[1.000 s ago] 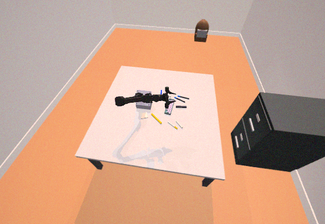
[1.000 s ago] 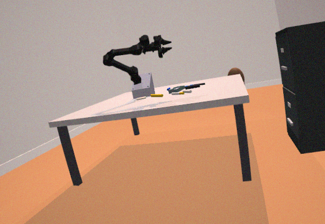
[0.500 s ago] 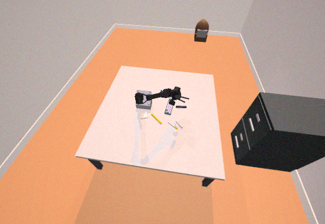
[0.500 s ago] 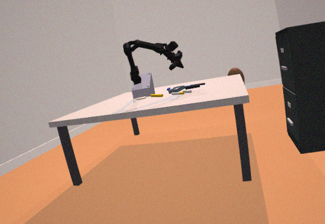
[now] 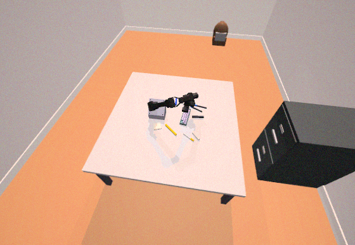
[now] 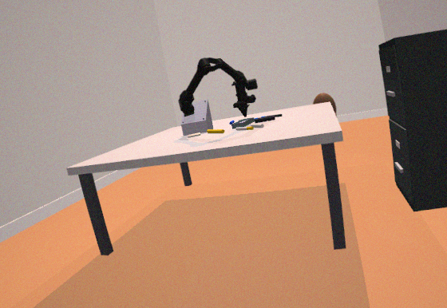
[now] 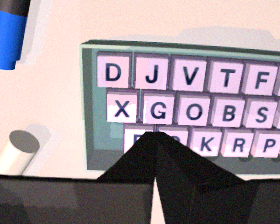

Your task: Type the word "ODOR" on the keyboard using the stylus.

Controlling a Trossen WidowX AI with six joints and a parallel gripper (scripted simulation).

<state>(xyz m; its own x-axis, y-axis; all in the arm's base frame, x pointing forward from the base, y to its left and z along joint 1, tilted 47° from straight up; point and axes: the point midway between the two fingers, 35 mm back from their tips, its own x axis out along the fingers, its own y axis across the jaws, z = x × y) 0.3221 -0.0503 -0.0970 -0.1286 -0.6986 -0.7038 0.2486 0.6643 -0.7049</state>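
The blue stylus lies 170 mm to the left of my gripper tip, 110 mm behind it and 30 mm below it. Round my gripper tip: notepad: 290 mm behind, 190 mm to the right, 30 mm below; then black marker: 120 mm ahead, 70 mm to the right, 30 mm below; then yellow pencil: 230 mm to the right, 150 mm behind, 30 mm below.
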